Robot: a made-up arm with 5 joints. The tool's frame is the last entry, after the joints. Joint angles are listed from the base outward.
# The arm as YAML. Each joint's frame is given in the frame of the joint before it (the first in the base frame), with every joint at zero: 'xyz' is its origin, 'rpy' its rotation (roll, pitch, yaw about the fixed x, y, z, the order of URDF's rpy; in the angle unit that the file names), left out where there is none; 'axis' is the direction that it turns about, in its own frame. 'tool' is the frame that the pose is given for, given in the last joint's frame.
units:
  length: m
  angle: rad
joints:
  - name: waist
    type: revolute
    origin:
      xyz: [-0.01, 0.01, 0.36]
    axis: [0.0, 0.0, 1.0]
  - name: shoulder
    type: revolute
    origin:
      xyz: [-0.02, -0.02, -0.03]
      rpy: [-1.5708, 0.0, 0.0]
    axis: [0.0, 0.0, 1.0]
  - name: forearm
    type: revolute
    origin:
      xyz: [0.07, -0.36, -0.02]
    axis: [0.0, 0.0, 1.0]
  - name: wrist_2
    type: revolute
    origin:
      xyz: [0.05, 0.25, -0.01]
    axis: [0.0, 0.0, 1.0]
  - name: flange
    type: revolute
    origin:
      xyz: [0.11, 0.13, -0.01]
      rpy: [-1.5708, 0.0, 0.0]
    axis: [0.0, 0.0, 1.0]
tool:
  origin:
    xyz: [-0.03, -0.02, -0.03]
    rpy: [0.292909, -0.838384, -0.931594]
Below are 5 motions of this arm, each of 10 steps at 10 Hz.
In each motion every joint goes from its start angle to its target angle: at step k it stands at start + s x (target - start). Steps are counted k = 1, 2, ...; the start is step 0. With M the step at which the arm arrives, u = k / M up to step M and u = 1 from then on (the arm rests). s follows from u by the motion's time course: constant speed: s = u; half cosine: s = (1 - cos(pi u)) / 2; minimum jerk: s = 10 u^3 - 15 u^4 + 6 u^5.
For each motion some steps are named. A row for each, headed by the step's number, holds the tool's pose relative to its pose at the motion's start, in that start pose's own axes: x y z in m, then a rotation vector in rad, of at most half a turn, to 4 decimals.
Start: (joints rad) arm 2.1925 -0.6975 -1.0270 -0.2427 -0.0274
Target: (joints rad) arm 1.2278 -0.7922 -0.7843 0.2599 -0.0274
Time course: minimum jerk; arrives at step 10
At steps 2, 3, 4, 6, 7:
2: -0.0063 0.0005 0.0049 -0.0146 -0.0656 0.0046
3: -0.0190 0.0015 0.0133 -0.0384 -0.1849 0.0176
4: -0.0401 0.0031 0.0237 -0.0665 -0.3598 0.0473
6: -0.0998 0.0039 0.0365 -0.1025 -0.7644 0.1697
7: -0.1277 0.0016 0.0361 -0.1050 -0.9282 0.2439

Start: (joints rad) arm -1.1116 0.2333 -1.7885 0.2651 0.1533
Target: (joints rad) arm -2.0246 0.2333 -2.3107 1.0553 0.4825
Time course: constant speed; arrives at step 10
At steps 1, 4, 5, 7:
1: -0.0237 0.0397 0.0013 0.0142 -0.0552 0.0929
4: -0.1144 0.1428 -0.0073 0.0574 -0.2038 0.3855
5: -0.1498 0.1706 -0.0145 0.0716 -0.2475 0.4874
7: -0.2256 0.2145 -0.0352 0.0989 -0.3254 0.6972

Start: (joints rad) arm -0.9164 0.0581 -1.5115 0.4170 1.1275
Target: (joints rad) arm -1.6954 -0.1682 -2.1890 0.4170 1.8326
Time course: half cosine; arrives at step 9
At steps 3, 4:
3: -0.0264 0.0337 -0.1341 0.1172 0.3278 0.1631
4: -0.0646 0.0455 -0.2158 0.1849 0.5458 0.2392

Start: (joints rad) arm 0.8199 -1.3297 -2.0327 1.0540 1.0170
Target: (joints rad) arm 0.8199 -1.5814 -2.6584 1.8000 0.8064
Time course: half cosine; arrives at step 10
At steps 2, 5, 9, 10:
2: -0.0204 -0.0066 -0.0212 -0.0143 0.0079 -0.0172
5: -0.1228 -0.0286 -0.0970 -0.0768 0.0421 -0.0879
9: -0.2669 -0.0392 -0.1504 -0.1540 0.0838 -0.1668
10: -0.2747 -0.0393 -0.1520 -0.1581 0.0860 -0.1708

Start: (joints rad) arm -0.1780 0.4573 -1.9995 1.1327 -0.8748
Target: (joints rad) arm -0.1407 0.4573 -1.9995 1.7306 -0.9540
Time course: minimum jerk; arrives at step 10
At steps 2, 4, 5, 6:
2: 0.0031 -0.0027 0.0013 0.0175 0.0001 -0.0306
4: 0.0162 -0.0163 0.0061 0.0954 0.0017 -0.1681
5: 0.0242 -0.0270 0.0087 0.1499 0.0038 -0.2650
6: 0.0312 -0.0384 0.0107 0.2044 0.0068 -0.3619

